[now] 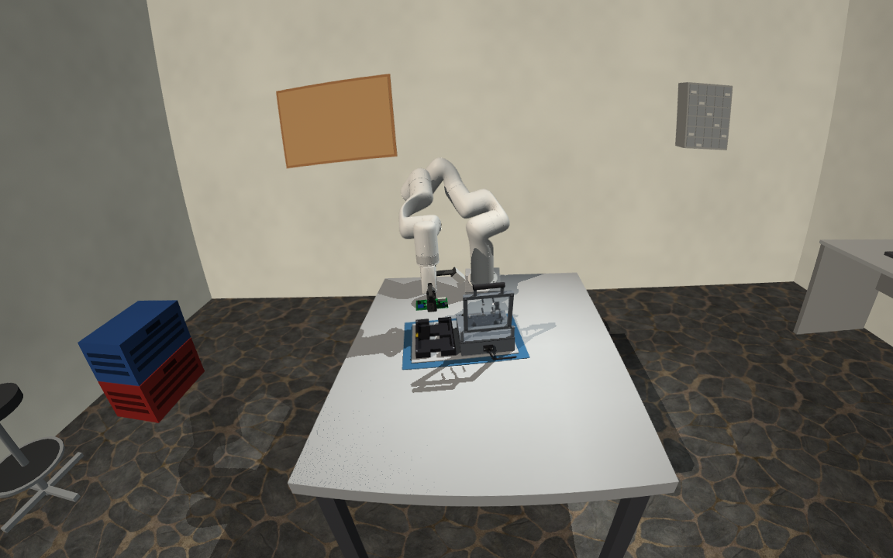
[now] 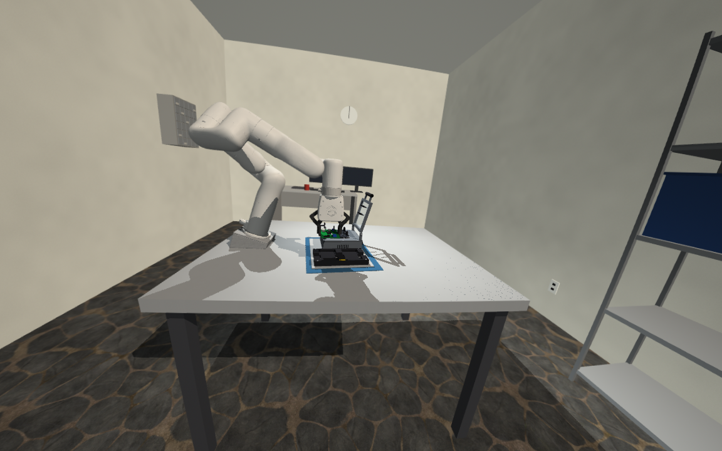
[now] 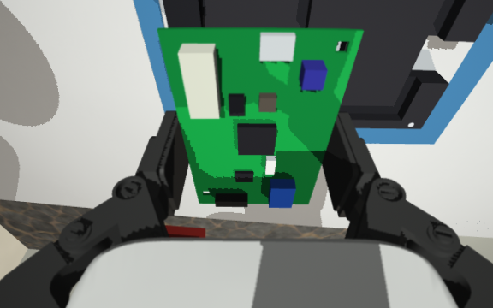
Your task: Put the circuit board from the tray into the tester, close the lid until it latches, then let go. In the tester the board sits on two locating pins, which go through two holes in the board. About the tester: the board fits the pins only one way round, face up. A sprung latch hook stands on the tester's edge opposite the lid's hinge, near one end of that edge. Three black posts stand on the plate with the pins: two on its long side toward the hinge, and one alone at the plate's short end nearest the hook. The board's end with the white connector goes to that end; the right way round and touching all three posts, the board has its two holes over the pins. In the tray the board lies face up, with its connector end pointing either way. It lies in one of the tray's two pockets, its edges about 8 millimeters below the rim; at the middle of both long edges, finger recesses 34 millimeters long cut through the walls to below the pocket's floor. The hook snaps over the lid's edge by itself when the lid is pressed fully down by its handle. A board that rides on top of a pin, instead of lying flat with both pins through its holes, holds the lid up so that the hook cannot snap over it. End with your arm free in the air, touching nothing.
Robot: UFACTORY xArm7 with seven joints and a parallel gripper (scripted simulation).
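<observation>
My hand is right at the green circuit board. From my hand the other things lie so: lid (20 cm to the left, 15 cm ahead, 6 cm above); then tester plate (19 cm to the left, 5 cm below, 3 cm ahead); then black latch hook (22 cm to the left, 5 cm behind, 4 cm below).
</observation>
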